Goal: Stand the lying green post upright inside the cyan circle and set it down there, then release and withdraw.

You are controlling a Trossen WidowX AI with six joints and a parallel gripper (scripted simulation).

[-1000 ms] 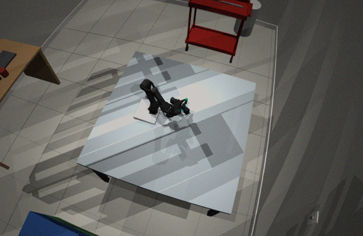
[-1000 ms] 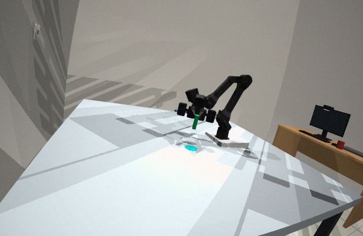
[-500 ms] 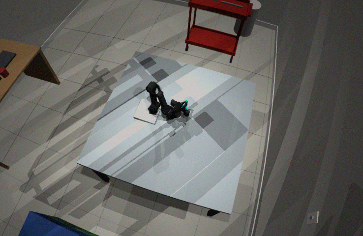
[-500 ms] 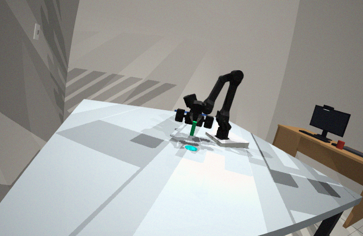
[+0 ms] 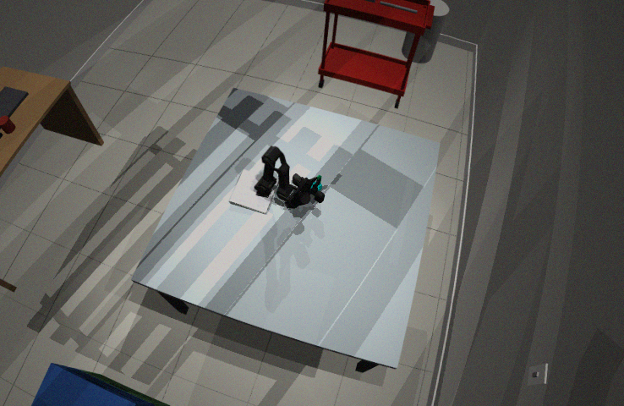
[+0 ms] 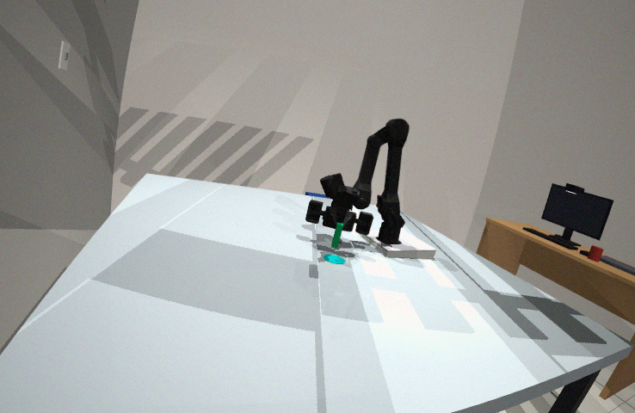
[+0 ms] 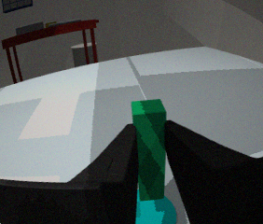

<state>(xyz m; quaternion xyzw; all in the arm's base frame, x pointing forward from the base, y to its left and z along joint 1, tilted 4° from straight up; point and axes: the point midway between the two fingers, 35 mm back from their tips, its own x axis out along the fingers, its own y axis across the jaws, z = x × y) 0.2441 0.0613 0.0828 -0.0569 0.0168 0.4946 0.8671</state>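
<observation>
Now: gripper tip 90 mm above the cyan circle and 10 mm past it. From my gripper tip the other things lie so: green post: 20 mm below.
</observation>
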